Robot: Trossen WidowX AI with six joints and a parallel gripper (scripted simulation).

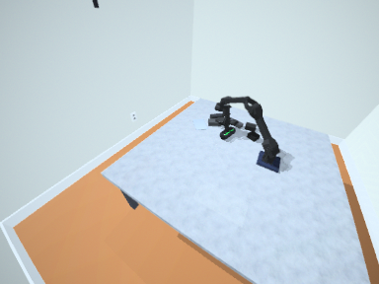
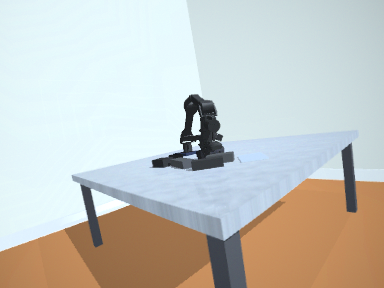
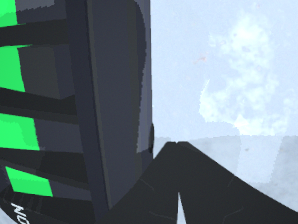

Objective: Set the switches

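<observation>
My gripper tip is 130 mm short of the block, 30 mm to the left of it and 10 mm below it. From my gripper tip the other things lie so: bar (140 mm to the right, 10 mm behind, 10 mm above); white sheet (230 mm ahead, 60 mm to the left, 10 mm below).
</observation>
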